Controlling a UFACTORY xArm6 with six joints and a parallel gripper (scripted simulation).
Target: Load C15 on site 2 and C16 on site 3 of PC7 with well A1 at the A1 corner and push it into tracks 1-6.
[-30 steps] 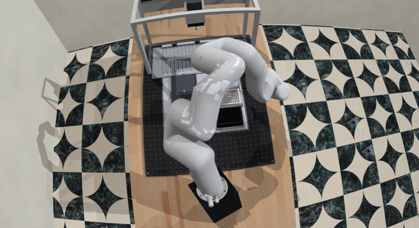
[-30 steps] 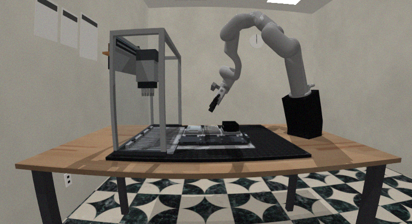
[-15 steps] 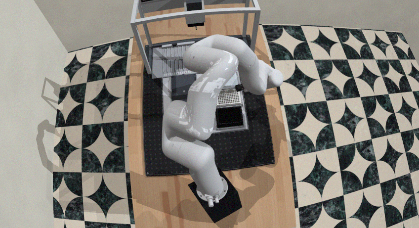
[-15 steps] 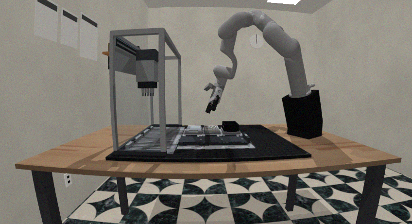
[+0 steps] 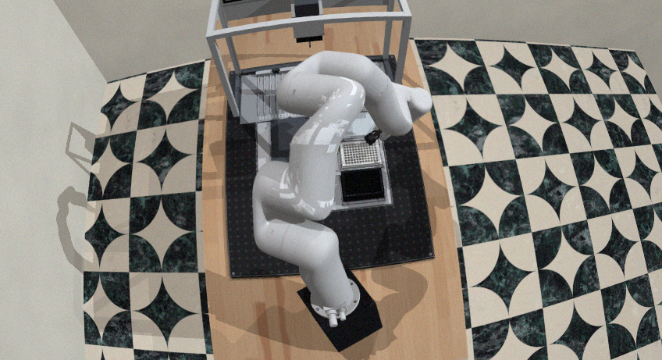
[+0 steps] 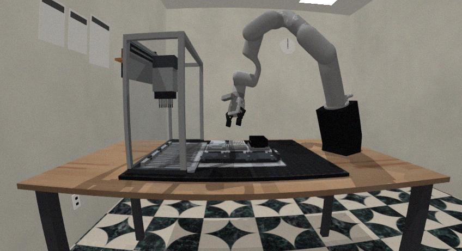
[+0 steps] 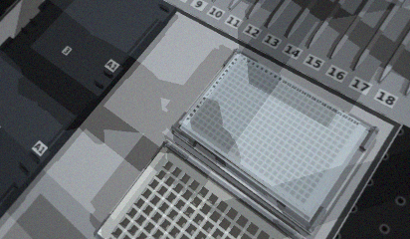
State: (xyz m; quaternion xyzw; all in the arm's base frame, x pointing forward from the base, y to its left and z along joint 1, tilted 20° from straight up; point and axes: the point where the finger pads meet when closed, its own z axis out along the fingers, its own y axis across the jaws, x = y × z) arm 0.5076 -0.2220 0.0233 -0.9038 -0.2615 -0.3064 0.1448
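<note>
My gripper is now 90 mm short of the nest S3, 50 mm to the right of it and 110 mm above it. The rest, counted from my hand: grey apron: 10 mm behind, 190 mm to the left, 120 mm below; then nest S2: 10 mm behind, 60 mm to the left, 110 mm below; then 96-well plate C15: 10 mm behind, 60 mm to the left, 100 mm below.
</note>
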